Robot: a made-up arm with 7 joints. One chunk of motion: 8 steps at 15 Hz.
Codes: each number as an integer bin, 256 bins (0 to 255) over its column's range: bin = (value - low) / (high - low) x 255, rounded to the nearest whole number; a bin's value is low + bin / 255 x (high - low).
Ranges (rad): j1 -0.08..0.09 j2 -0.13..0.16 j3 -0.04..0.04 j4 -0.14..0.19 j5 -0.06..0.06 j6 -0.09..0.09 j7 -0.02..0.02
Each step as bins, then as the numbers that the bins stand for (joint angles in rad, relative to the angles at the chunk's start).
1 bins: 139 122 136 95 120 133 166
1 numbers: 0.0127 0.0087 0.0027 -0.0171 -0.0035 0.0039 0.0060
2 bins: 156 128 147 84 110 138 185
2 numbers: 0.0240 0.0156 0.0061 -0.0313 -0.0082 0.0074 0.0090
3 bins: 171 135 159 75 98 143 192
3 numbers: 0.0340 0.0235 0.0099 -0.0429 -0.0139 0.0109 0.0101
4 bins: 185 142 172 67 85 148 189
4 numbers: 0.0433 0.0315 0.0140 -0.0533 -0.0200 0.0145 0.0096
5 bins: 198 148 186 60 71 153 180
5 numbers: 0.0520 0.0383 0.0184 -0.0624 -0.0266 0.0180 0.0082
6 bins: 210 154 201 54 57 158 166
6 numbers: 0.0600 0.0451 0.0231 -0.0701 -0.0332 0.0215 0.0060
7 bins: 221 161 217 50 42 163 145
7 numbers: 0.0673 0.0531 0.0281 -0.0753 -0.0402 0.0251 0.0027
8 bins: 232 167 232 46 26 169 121
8 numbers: 0.0747 0.0599 0.0328 -0.0805 -0.0478 0.0293 -0.0010
